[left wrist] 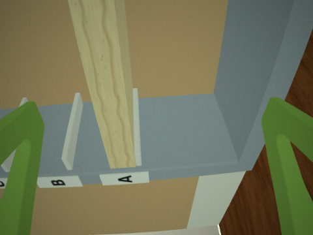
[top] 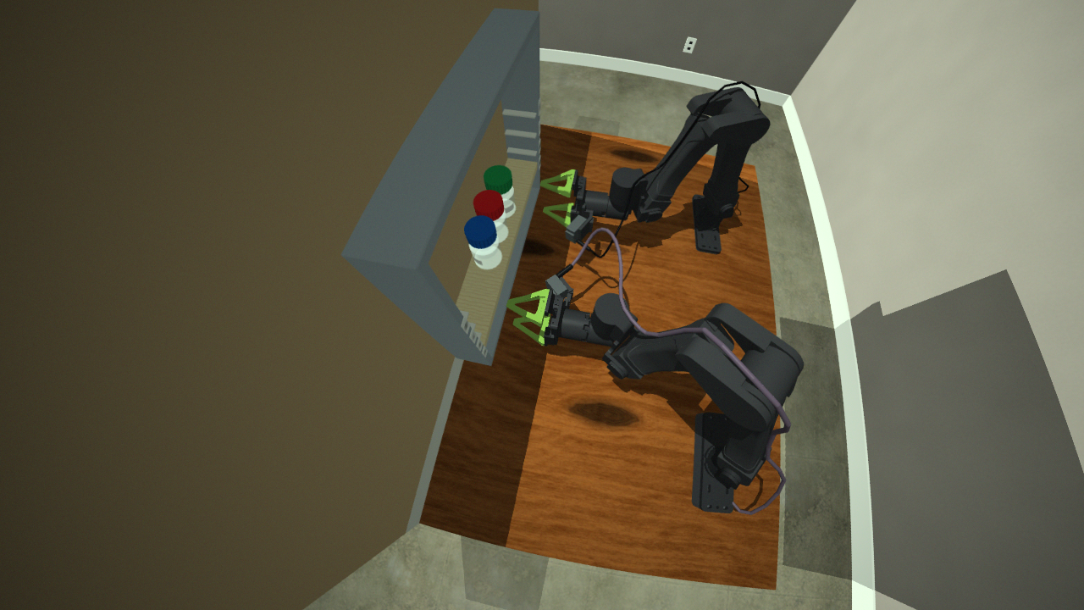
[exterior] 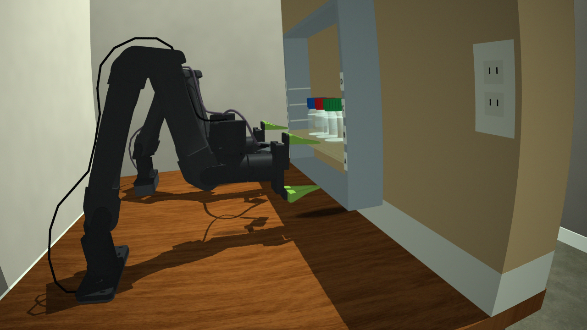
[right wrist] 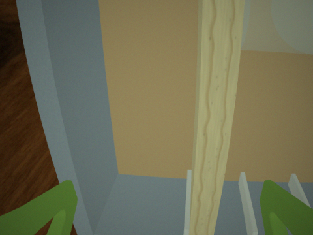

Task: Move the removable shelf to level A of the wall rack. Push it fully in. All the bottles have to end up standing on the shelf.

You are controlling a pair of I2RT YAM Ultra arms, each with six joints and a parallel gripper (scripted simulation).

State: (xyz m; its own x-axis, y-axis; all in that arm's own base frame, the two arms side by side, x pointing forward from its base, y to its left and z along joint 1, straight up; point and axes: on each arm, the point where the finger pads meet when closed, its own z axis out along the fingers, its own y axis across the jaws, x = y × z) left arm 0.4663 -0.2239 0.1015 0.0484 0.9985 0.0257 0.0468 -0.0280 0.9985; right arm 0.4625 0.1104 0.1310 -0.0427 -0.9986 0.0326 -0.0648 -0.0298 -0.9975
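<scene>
The green-capped bottle is 80 mm ahead of my right hand, 80 mm to the left of it and 80 mm above it. From my right hand the other things lie so: red-capped bottle (80 mm ahead, 140 mm to the left, 80 mm above); then wooden shelf (80 mm ahead, 150 mm to the left, 20 mm above); then grey wall rack (80 mm ahead, 150 mm to the left, 140 mm above).
The blue-capped bottle lies 7 cm ahead of my left hand, 10 cm to the right of it and 8 cm above it. Round my left hand: red-capped bottle (7 cm ahead, 16 cm to the right, 8 cm above); wooden shelf (7 cm ahead, 15 cm to the right, 2 cm above); grey wall rack (7 cm ahead, 15 cm to the right, 13 cm above).
</scene>
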